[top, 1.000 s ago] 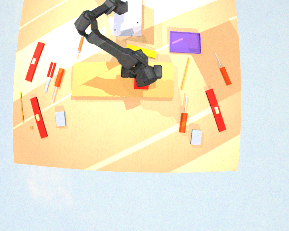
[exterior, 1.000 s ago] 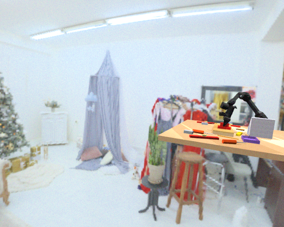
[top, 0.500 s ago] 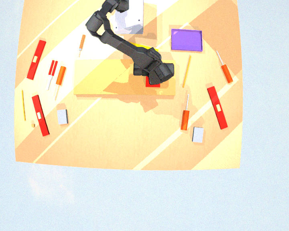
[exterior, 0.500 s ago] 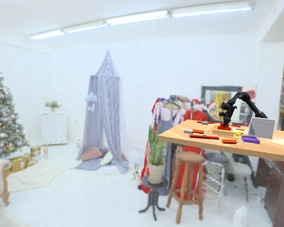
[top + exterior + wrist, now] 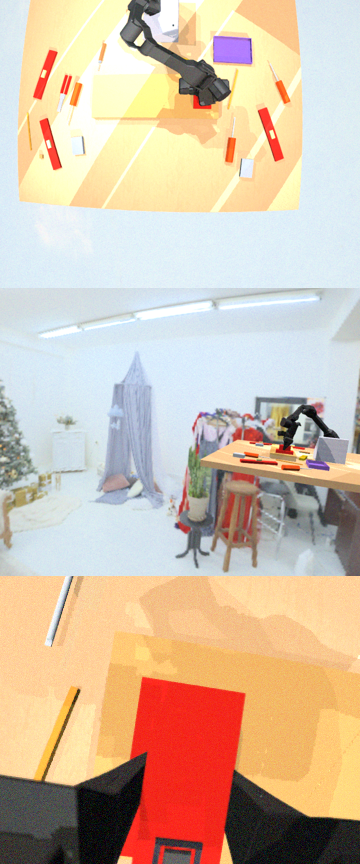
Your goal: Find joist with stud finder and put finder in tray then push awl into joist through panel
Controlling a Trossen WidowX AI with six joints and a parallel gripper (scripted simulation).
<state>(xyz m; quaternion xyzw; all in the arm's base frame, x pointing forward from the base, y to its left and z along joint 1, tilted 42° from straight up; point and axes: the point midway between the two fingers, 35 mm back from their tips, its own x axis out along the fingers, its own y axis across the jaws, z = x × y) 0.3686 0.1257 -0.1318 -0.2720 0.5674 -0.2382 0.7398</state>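
My gripper tip is 2 cm past the red stud finder and 2 cm below it. The rest, counted from my gripper tip: yellow block: 16 cm behind, 9 cm to the right, 6 cm below; then awl: 19 cm behind, 43 cm to the right, 6 cm below; then purple tray: 21 cm behind, 14 cm to the left, 5 cm below.
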